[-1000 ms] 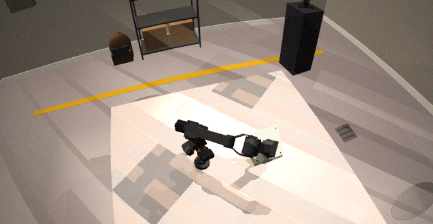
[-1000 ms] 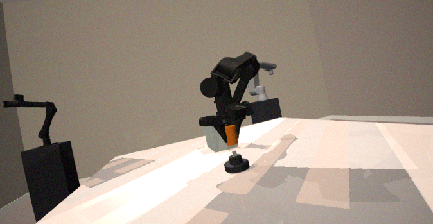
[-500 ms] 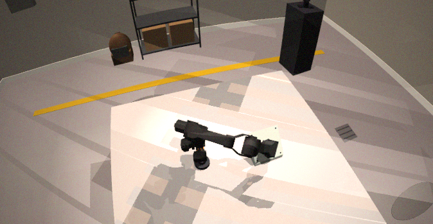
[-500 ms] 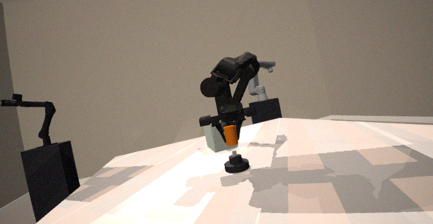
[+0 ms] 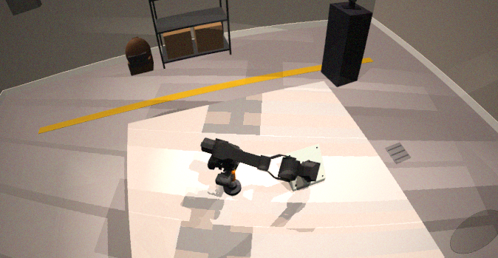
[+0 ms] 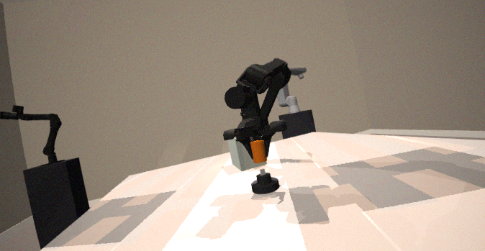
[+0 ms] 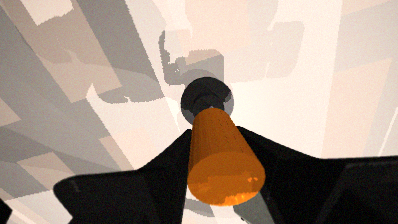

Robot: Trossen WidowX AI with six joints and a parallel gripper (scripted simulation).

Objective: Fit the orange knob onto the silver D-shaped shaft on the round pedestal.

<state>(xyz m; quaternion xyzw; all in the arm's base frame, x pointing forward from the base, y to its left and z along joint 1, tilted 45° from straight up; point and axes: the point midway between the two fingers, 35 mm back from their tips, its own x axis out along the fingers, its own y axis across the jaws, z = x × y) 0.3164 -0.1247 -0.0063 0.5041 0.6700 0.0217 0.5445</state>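
The round pedestal is 60 mm below my gripper tip. Also, from my gripper tip: orange knob: 30 mm above.
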